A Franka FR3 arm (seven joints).
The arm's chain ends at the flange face. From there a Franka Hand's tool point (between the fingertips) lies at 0.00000 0.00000 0.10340 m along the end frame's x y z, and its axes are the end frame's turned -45 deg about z.
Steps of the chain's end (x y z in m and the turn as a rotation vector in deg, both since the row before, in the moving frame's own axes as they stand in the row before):
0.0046 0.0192 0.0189 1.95 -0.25 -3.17
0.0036 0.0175 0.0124 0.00 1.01 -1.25
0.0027 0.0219 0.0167 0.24 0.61 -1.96
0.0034 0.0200 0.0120 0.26 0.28 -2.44
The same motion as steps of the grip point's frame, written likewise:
-0.0082 0.0140 0.0188 1.56 1.20 -3.17
-0.0085 0.0162 0.0124 -0.71 0.71 -1.25
-0.0125 0.0178 0.0167 -0.26 0.60 -1.96
-0.0110 0.0166 0.0120 -0.01 0.38 -2.44

